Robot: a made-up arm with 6 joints.
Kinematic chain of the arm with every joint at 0, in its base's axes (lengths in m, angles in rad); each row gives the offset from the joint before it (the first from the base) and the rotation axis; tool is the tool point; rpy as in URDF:
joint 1: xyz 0 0 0.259 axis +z
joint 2: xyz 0 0 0 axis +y
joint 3: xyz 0.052 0 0.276 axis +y
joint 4: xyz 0.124 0 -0.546 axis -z
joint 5: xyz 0 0 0 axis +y
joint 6: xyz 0.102 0 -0.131 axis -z
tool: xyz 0 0 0 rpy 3.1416 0 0
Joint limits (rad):
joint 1: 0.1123..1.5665
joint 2: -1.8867..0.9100
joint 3: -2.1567..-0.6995
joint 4: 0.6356..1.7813
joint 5: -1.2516..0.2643
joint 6: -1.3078..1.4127
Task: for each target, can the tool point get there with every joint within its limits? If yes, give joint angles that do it. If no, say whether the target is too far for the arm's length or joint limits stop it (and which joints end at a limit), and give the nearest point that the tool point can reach.
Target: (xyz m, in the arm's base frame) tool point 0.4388 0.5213 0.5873
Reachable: yes | joints 0.9665 -0.2951 -1.0805 0.8107 0.0921 1.1752
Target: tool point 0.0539 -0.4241 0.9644
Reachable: yes | joints 1.3913 -1.5622 -1.5410 1.3200 -0.2668 -0.0427
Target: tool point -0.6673 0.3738 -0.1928
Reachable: no: joint limits stop it (at a limit: joint 1, joint 3, joint 4, joint 5) | nearest point 0.0399 0.4142 -0.2457 | short by 0.710 m
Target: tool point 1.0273 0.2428 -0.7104
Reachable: no: too far | nearest point 0.6587 0.1557 -0.1942 | short by 0.640 m
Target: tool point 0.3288 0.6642 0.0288
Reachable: yes | joints 1.2867 0.6745 -1.3819 1.5690 -0.2327 0.7440
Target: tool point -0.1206 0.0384 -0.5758
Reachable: no: joint limits stop it (at a limit: joint 1, joint 2, joint 3, joint 4, joint 5) | nearest point 0.0637 0.2116 -0.3194 | short by 0.360 m
